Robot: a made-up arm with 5 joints. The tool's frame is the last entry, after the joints.
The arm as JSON. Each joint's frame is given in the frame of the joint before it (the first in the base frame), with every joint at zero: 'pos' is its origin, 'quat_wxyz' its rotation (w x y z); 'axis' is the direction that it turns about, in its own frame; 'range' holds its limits. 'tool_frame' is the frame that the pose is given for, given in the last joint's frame.
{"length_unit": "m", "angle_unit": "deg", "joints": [
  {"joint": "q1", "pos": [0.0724, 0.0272, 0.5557], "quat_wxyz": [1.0, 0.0, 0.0, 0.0], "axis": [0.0, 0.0, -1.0], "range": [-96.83, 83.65]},
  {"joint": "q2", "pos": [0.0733, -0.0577, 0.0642], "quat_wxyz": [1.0, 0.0, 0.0, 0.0], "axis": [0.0, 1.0, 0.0], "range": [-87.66, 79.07]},
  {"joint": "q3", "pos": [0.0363, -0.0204, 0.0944], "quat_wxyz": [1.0, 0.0, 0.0, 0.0], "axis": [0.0, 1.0, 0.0], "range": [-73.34, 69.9]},
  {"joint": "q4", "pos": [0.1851, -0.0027, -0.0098], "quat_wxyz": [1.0, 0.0, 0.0, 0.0], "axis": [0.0, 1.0, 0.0], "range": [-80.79, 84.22]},
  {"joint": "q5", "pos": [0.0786, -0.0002, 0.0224], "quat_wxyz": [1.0, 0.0, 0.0, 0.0], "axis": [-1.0, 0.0, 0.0], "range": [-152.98, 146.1]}
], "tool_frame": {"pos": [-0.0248, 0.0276, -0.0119], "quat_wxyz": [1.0, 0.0, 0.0, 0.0]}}
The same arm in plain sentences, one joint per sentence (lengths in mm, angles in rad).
The arm has five revolute joints in a row. What follows holds with every joint at zero, and every direction is one of the base frame's.
Joint 1 lies 72.4 mm along +x and 27.2 mm along +y and 555.7 mm along +z from the base frame's origin and turns about -z, from -1.69 to 1.46 rad.
Joint 2 lies 73.3 mm along +x and 57.7 mm along -y and 64.2 mm along +z from joint 1 and turns about +y, from -1.53 to 1.38 rad.
Joint 3 lies 36.3 mm along +x and 20.4 mm along -y and 94.4 mm along +z from joint 2 and turns about +y, from -1.28 to 1.22 rad.
Joint 4 lies 185.1 mm along +x and 2.7 mm along -y and 9.8 mm along -z from joint 3 and turns about +y, from -1.4101 to 1.4699 rad.
Joint 5 lies 78.6 mm along +x and 0.2 mm along -y and 22.4 mm along +z from joint 4 and turns about -x, from -2.67 to 2.5499 rad.
The tool frame, which is the frame that the pose is given for, lies 24.8 mm along -x and 27.6 mm along +y and 11.9 mm along -z from joint 5; its axes are parallel to the base frame's.

